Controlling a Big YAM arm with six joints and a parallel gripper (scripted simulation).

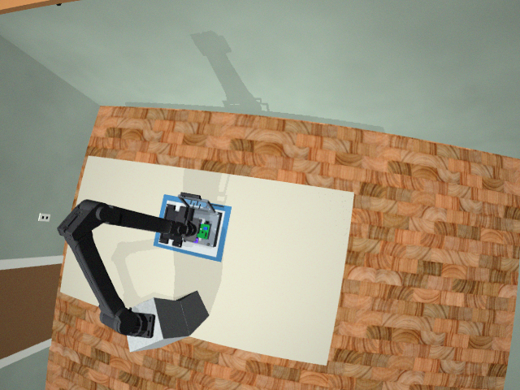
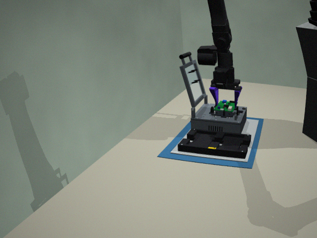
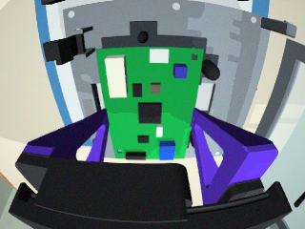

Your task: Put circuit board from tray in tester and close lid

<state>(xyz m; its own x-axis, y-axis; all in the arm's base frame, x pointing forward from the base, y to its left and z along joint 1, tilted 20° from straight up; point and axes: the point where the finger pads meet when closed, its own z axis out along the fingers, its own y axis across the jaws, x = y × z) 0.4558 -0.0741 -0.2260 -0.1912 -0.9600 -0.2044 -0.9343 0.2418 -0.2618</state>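
The green circuit board is right at my hand. Also, from my hand: tester 4 cm ahead, 3 cm to the left, 2 cm above; then tester lid 13 cm ahead, 2 cm to the right, 9 cm above; then tester plate 1 cm ahead, 1 cm to the left, 2 cm below.
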